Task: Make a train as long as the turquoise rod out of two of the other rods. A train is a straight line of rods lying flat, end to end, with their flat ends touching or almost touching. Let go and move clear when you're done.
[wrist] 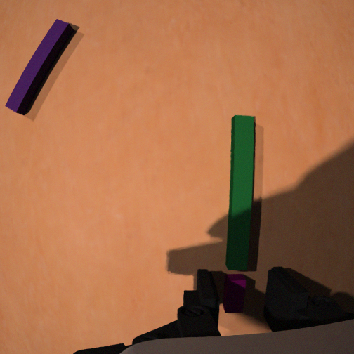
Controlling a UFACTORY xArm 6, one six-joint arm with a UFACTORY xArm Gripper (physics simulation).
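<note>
A long green rod (241, 190) lies flat in the wrist view, right of the middle, running up and down the view. A short magenta rod (234, 294) lies at its lower end, nearly in line with it, with a small gap between their ends. My gripper (237, 293) is open, with one finger on each side of the magenta rod and space between each finger and the rod. The near part of the magenta rod is in shadow. The turquoise rod does not show in this view.
A purple rod (37, 67) lies slanted at the upper left, well apart from the green and magenta rods. The rods lie on an orange-brown table top (135, 150). The arm's shadow falls across the lower right and over part of the green rod.
</note>
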